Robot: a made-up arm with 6 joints.
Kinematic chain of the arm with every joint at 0, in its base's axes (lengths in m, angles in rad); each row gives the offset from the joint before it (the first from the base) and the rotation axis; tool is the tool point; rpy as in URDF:
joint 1: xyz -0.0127 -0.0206 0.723 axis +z
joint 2: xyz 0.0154 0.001 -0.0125 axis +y
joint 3: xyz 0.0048 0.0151 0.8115 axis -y
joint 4: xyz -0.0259 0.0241 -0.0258 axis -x
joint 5: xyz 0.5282 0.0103 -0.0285 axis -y
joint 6: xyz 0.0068 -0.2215 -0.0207 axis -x
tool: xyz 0.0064 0.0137 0.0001 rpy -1.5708 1.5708 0
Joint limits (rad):
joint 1: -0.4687..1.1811
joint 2: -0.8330..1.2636
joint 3: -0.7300..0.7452
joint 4: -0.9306..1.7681
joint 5: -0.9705..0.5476
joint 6: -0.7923..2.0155
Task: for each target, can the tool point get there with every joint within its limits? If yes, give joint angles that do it. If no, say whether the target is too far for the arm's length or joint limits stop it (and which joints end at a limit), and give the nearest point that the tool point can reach.
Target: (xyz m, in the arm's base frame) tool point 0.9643 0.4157 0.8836
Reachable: yes | joints 0.4798 0.9050 -0.0525 1.2851 -0.6506 -0.2223
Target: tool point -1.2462 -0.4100 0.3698
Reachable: no: joint limits stop it (at a limit: joint 1, joint 2, joint 3, joint 5, joint 6) | nearest point -0.1461 -0.0977 1.1369 | short by 1.377 m
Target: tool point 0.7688 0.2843 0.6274
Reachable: yes | joints 0.5479 1.0213 -0.4304 0.6330 -0.1595 -0.4426
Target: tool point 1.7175 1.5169 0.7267
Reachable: no: too far | nearest point 0.9960 0.8757 0.8592 | short by 0.974 m
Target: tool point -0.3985 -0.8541 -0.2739
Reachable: no: joint limits stop it (at a limit: joint 1, joint 2, joint 3, joint 5, joint 6) | nearest point 0.3658 -0.4132 0.4931 | short by 1.169 m
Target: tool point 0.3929 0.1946 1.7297
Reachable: yes | joints 0.7583 -0.0405 0.1496 1.0108 -0.8231 1.3943
